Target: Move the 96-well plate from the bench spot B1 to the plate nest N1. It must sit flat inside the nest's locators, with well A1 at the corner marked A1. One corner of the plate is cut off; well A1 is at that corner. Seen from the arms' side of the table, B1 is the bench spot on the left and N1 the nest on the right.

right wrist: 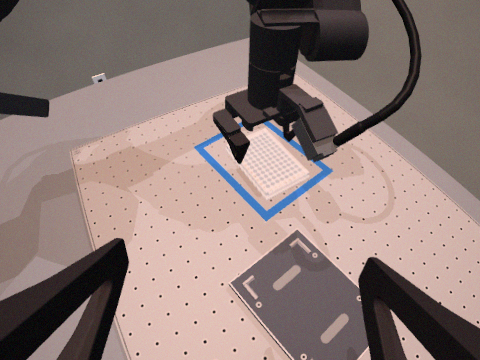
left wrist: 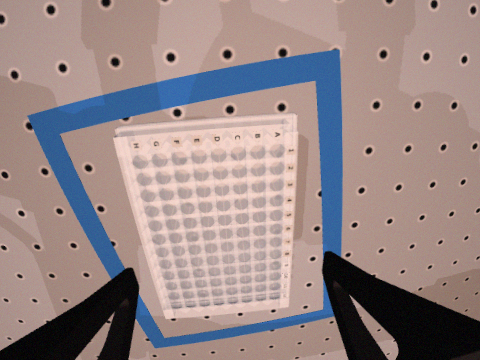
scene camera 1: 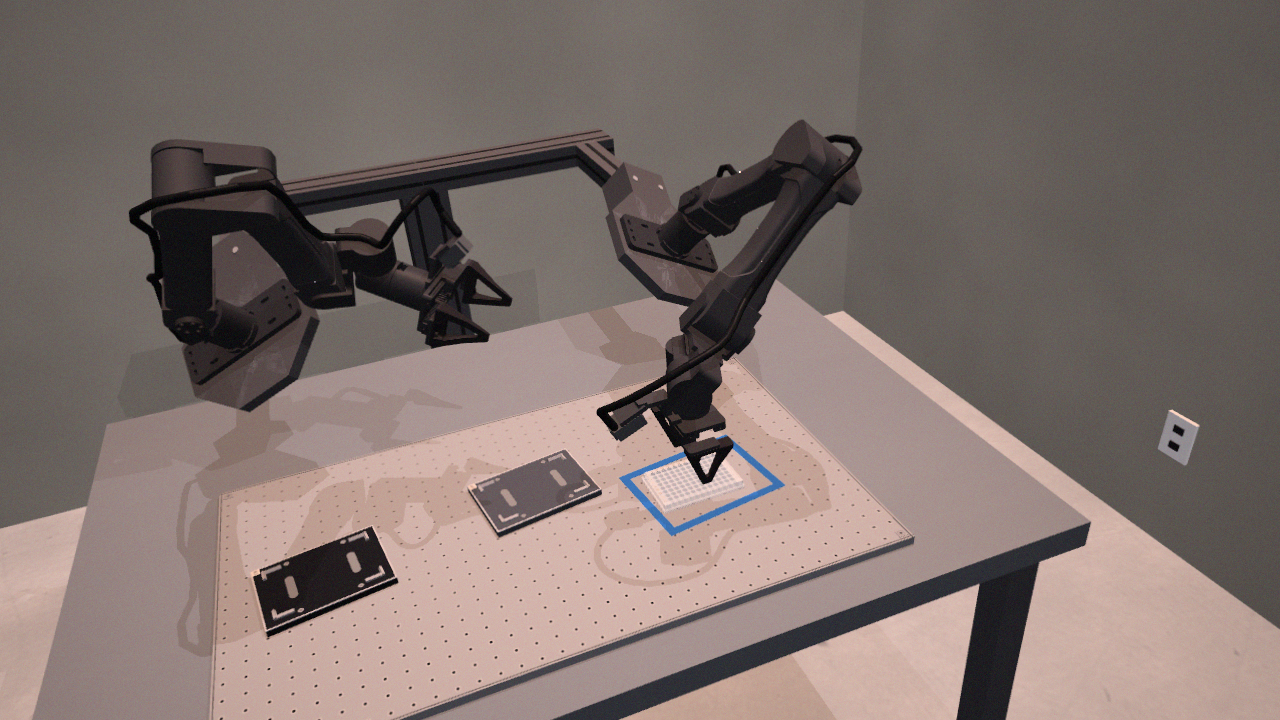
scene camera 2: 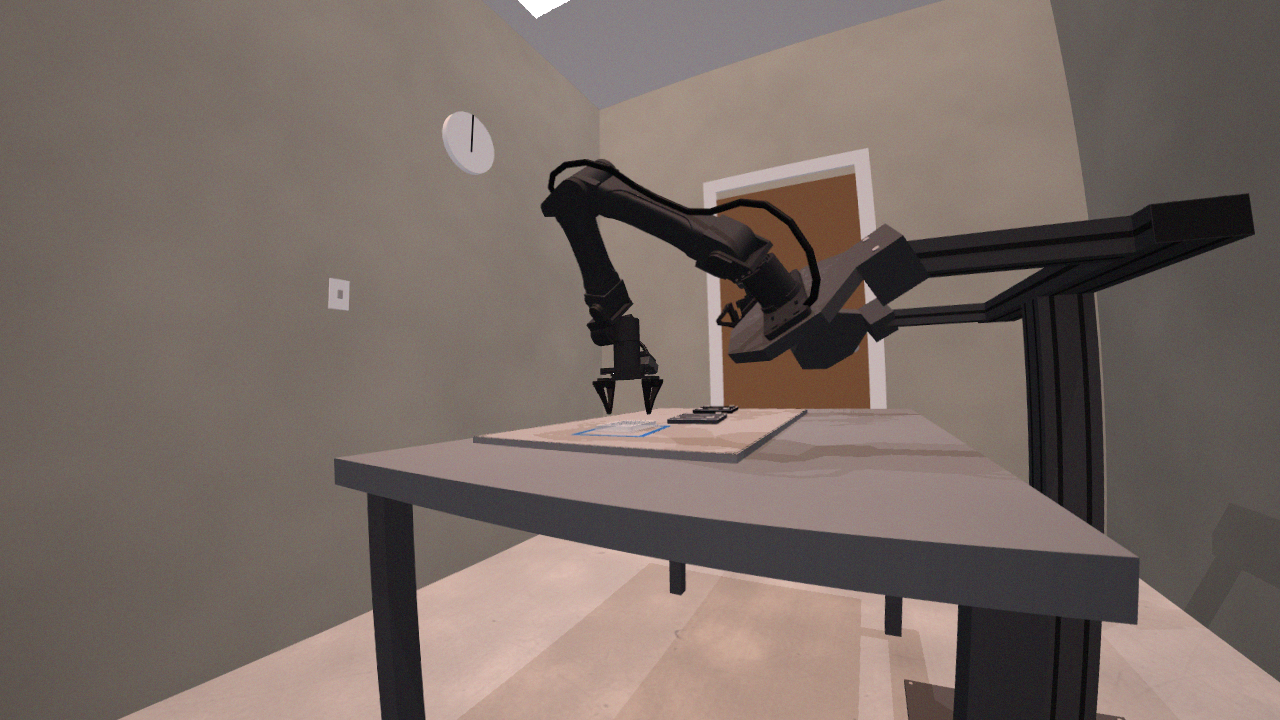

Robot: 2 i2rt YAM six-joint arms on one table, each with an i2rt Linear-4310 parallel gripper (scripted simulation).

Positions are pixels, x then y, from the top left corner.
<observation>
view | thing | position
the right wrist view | my left gripper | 263, 150
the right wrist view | my right gripper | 246, 261
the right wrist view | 96-well plate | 265, 151
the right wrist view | black nest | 298, 314
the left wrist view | my left gripper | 230, 270
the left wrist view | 96-well plate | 253, 275
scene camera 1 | my left gripper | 692, 463
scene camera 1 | my right gripper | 500, 319
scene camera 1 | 96-well plate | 676, 486
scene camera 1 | black nest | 323, 575
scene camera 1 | black nest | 535, 490
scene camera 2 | my left gripper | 628, 414
</observation>
